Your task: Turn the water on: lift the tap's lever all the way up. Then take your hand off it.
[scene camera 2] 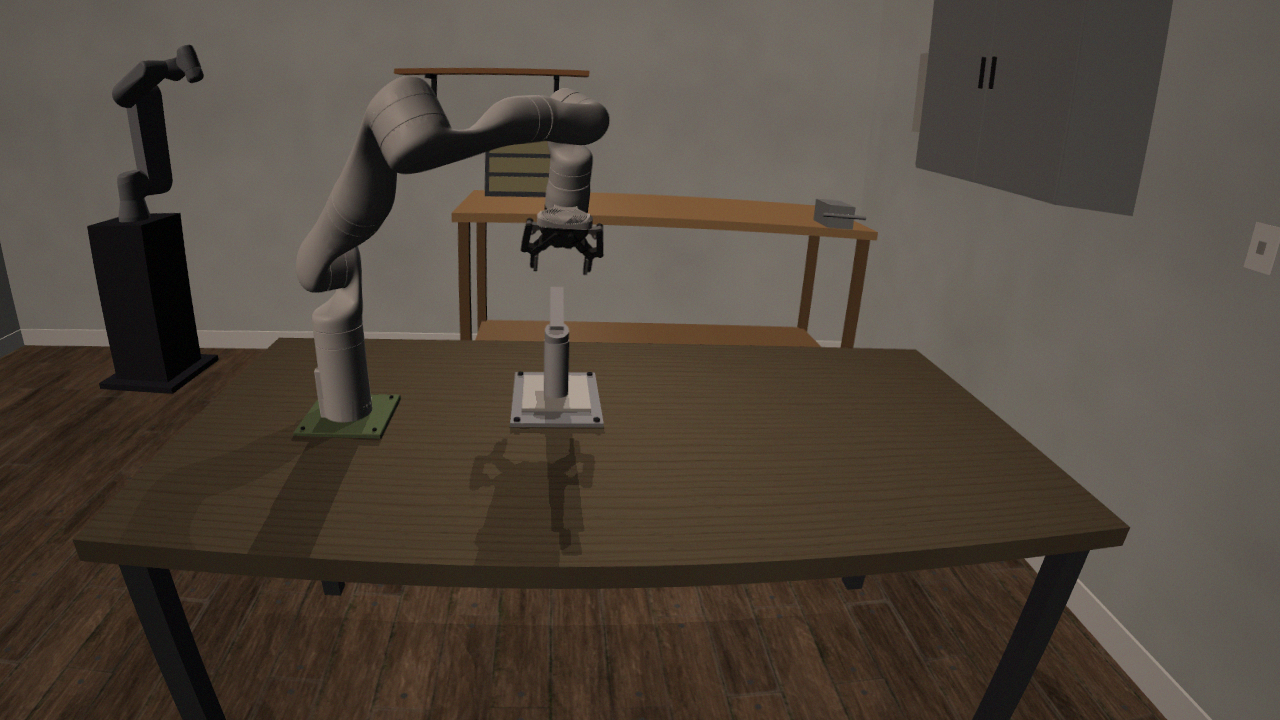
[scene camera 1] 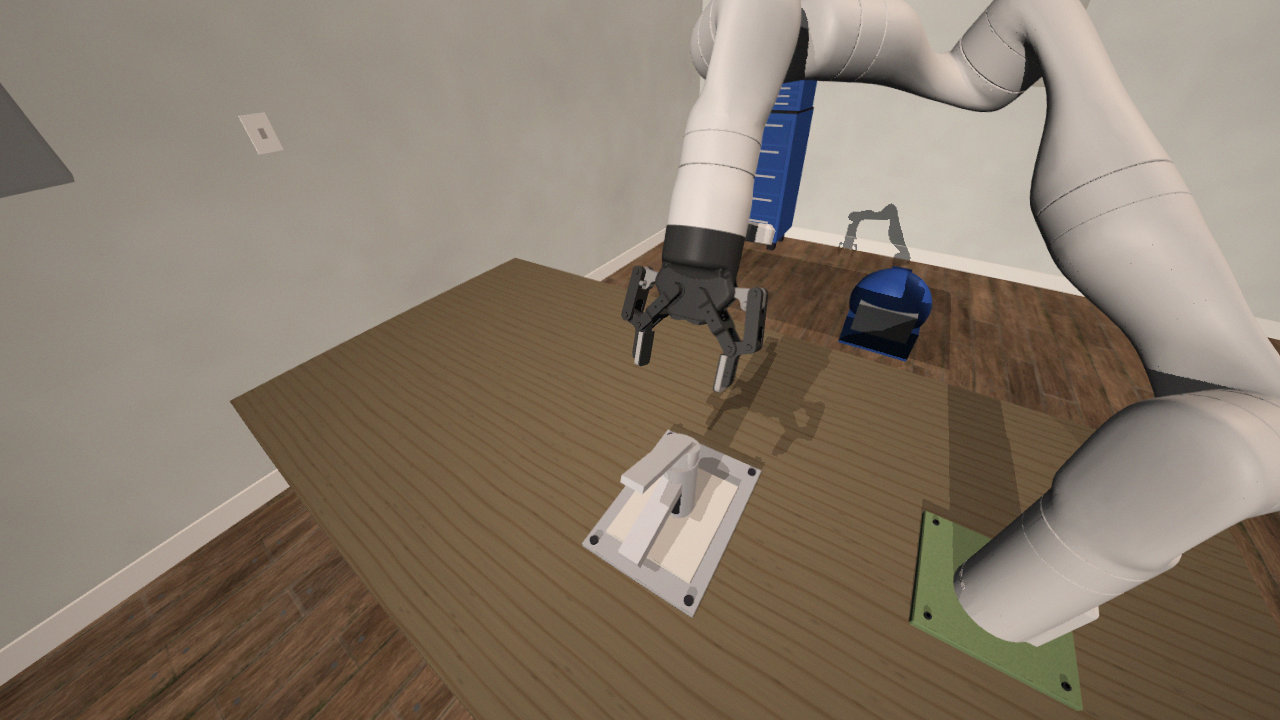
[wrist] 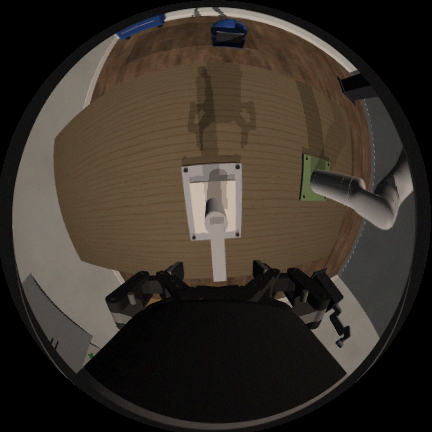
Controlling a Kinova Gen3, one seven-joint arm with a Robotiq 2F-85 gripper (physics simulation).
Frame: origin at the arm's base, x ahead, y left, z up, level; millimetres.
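Seen in the pictures: gripper, fingertip midpoint: [scene camera 2: 560,270] [scene camera 1: 678,376] [wrist: 217,269]; arm's base at its link origin: [scene camera 2: 348,411] [scene camera 1: 994,599] [wrist: 317,180].
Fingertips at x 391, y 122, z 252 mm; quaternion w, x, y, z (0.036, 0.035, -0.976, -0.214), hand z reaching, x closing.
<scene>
Pixels of each thing's top centre, then the offset from my fingertips to it. "*": a spot on its surface instead. Level surfaces: height alone.
- upright round column at a spot on its surface: [scene camera 1: 687,492] * 184 mm down, 24 mm back, 8 mm left
- grey base plate at its top centre: [scene camera 1: 678,503] [scene camera 2: 555,393] [wrist: 213,204] 248 mm down, 4 mm back, 4 mm right
- spout at its top centre: [scene camera 1: 652,509] 161 mm down, 10 mm back, 66 mm left
- brown wooden table at its surface level: 260 mm down
The light grey tap has an upright round column [scene camera 1: 687,492] [scene camera 2: 555,365] [wrist: 214,207] on a grey base plate [scene camera 1: 722,537] [scene camera 2: 556,421] [wrist: 238,200]. Its flat lever [scene camera 1: 657,462] [scene camera 2: 556,307] [wrist: 218,255] is tilted up from the column's top, its free end above the top in scene camera 2. The spout [scene camera 1: 651,528] shows below the lever in scene camera 1. My gripper [scene camera 1: 681,376] [scene camera 2: 561,270] [wrist: 217,269] is wide open and empty. It hangs above the lever, fingers down, with a gap between the fingertips and the lever's free end in scene camera 2.
The tap's plate stands on a brown wooden table [scene camera 1: 429,385] [scene camera 2: 760,447] [wrist: 125,150]. My arm's base stands on a green plate [scene camera 1: 935,573] [scene camera 2: 384,416] [wrist: 306,175] beside it. A wall stands beyond one table side. An orange-brown workbench [scene camera 2: 707,210] is behind the table in scene camera 2.
</scene>
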